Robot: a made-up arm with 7 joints. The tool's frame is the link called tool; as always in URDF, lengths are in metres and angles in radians. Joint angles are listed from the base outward. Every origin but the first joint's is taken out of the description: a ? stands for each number. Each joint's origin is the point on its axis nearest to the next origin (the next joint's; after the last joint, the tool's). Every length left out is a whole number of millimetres.
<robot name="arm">
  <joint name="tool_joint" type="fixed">
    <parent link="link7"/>
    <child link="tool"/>
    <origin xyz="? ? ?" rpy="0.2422 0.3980 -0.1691"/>
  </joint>
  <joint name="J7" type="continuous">
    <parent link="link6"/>
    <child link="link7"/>
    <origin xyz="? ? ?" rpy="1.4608 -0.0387 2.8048"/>
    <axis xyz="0 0 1"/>
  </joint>
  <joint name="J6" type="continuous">
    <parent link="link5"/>
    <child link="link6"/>
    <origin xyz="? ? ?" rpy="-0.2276 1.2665 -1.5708"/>
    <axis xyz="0 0 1"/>
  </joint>
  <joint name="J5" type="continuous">
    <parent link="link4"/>
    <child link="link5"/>
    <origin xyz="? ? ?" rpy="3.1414 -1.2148 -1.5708"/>
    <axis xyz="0 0 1"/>
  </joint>
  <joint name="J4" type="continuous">
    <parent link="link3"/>
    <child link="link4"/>
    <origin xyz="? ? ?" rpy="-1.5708 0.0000 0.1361"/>
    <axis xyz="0 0 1"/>
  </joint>
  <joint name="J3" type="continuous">
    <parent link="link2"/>
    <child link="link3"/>
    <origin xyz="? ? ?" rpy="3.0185 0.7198 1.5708"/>
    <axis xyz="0 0 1"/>
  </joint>
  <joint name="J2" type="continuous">
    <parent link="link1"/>
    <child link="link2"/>
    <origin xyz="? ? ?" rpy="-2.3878 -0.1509 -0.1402"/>
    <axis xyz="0 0 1"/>
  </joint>
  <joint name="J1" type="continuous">
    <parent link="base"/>
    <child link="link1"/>
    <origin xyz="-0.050 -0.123 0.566" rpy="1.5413 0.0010 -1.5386"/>
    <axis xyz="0 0 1"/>
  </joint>
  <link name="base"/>
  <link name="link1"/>
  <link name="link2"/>
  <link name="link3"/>
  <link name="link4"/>
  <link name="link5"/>
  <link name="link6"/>
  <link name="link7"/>
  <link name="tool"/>
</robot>
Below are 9 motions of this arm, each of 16 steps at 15 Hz.
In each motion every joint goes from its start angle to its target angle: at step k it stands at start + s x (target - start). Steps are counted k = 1, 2, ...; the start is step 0. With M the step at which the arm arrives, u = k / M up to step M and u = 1 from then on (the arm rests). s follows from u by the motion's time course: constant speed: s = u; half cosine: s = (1 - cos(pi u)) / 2; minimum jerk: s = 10 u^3 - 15 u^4 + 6 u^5.
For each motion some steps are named. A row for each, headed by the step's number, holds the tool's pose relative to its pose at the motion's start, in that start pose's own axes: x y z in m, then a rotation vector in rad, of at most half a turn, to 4 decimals.
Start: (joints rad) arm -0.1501 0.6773 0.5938 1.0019 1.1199 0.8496 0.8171
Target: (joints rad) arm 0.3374 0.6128 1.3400 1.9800 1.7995 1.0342 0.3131
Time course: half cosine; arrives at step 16
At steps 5, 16:
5: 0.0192 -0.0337 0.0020 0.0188 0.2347 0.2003
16: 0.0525 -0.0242 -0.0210 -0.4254 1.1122 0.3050

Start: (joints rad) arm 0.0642 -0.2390 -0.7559 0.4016 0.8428 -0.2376 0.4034
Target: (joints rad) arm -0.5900 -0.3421 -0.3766 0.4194 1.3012 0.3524 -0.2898
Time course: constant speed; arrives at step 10
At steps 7, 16:
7: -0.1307 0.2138 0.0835 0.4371 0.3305 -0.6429
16: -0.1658 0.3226 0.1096 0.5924 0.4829 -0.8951

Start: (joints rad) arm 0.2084 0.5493 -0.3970 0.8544 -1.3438 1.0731 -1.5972
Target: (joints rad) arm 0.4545 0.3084 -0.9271 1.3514 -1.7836 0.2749 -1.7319
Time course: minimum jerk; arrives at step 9
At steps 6, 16:
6: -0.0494 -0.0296 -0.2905 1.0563 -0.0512 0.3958
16: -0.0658 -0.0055 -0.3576 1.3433 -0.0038 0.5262

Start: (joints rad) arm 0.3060 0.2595 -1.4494 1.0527 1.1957 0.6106 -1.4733
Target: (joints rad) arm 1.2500 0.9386 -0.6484 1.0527 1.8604 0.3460 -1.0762
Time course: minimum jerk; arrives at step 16
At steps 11, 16:
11: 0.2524 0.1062 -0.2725 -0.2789 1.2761 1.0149
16: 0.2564 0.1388 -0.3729 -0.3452 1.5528 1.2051

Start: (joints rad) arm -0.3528 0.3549 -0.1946 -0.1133 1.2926 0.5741 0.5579
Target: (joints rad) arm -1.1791 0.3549 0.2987 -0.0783 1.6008 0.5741 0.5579
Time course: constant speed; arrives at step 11
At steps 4, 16:
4: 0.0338 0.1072 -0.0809 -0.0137 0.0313 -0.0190
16: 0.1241 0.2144 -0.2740 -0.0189 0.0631 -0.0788

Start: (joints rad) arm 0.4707 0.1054 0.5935 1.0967 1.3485 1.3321 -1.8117
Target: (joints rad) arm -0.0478 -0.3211 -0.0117 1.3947 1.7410 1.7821 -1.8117
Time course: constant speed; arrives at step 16
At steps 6, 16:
6: -0.0526 0.0358 0.0650 -0.2390 0.1718 -0.2232
16: -0.0629 0.0996 0.1421 -0.6404 0.6057 -0.4251

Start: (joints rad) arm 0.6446 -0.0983 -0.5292 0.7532 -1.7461 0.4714 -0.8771
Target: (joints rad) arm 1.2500 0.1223 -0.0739 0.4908 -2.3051 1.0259 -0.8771
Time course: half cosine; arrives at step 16
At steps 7, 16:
7: -0.0967 0.0986 0.0026 -0.0940 0.1292 -0.3485
16: -0.1672 0.2525 0.0439 -0.2616 0.4885 -0.7909

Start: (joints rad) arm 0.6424 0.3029 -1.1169 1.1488 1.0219 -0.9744 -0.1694
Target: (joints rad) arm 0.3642 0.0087 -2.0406 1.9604 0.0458 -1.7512 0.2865
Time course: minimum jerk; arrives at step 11
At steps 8, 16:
8: 0.2728 0.1355 0.0377 -0.6204 0.5550 1.5523
16: 0.3021 0.1497 0.0129 -0.5343 0.7298 1.7102

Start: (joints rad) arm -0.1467 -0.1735 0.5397 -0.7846 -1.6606 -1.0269 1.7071
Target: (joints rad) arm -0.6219 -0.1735 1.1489 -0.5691 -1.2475 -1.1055 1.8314
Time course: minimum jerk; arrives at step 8
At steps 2, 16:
2: -0.0252 -0.0062 0.0145 0.0094 -0.0256 -0.0334
16: -0.1868 -0.0391 0.1592 0.0881 -0.2472 -0.3369

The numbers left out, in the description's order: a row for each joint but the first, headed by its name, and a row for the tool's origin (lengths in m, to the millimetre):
tool: -0.097 -0.133 0.000
J7: 0.012 0.089 0.000
J6: 0.034 -0.014 0.000
J5: -0.030 0.028 0.000
J4: 0.055 -0.013 0.000
J3: 0.365 -0.217 0.000
J2: -0.041 0.306 0.000

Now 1 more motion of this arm.
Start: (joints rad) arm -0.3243 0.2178 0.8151 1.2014 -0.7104 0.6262 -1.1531
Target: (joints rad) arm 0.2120 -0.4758 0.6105 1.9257 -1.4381 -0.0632 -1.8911
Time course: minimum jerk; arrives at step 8
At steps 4, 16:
4: 0.1176 -0.1813 -0.2908 0.9608 -0.2158 -0.1011
16: 0.1926 -0.1574 -0.6167 2.0341 -0.2438 -0.2492

